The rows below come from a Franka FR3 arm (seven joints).
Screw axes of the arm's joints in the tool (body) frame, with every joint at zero. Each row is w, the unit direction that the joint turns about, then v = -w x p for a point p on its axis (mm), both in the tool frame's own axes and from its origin. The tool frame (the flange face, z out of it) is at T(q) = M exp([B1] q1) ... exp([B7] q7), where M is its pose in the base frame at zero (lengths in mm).
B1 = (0, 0, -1, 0, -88, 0)
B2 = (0, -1, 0, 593, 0, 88)
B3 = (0, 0, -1, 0, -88, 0)
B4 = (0, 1, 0, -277, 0, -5.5)
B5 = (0, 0, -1, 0, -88, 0)
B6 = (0, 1, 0, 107, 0, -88)
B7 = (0, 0, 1, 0, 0, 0)
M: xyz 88 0 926 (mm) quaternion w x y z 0 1 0 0
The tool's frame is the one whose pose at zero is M.
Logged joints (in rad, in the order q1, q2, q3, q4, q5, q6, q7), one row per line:
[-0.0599 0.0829 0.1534 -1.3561 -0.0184 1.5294 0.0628]
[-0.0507 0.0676 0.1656 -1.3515 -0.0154 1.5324 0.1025]
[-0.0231 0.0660 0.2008 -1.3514 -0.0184 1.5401 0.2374]
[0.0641 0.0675 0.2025 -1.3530 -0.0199 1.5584 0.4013]
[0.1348 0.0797 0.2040 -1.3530 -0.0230 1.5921 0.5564]
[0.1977 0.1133 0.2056 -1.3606 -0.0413 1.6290 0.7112]
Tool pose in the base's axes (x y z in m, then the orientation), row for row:
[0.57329 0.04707 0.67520 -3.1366 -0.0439 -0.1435]
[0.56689 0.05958 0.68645 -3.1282 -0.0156 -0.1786]
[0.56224 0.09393 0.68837 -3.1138 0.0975 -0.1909]
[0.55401 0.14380 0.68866 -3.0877 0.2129 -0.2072]
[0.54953 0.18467 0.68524 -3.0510 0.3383 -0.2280]
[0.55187 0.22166 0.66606 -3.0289 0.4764 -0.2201]
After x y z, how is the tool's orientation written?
As a rotation vector, in radians.
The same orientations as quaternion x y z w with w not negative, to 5 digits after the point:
[-0.99886 -0.01398 -0.04570 0.00070]
[-0.99835 -0.00498 -0.05700 0.00413]
[-0.99759 0.03124 -0.06116 0.01021]
[-0.99521 0.06862 -0.06678 0.01982]
[-0.99068 0.10985 -0.07403 0.03171]
[-0.98476 0.15489 -0.07156 0.03378]

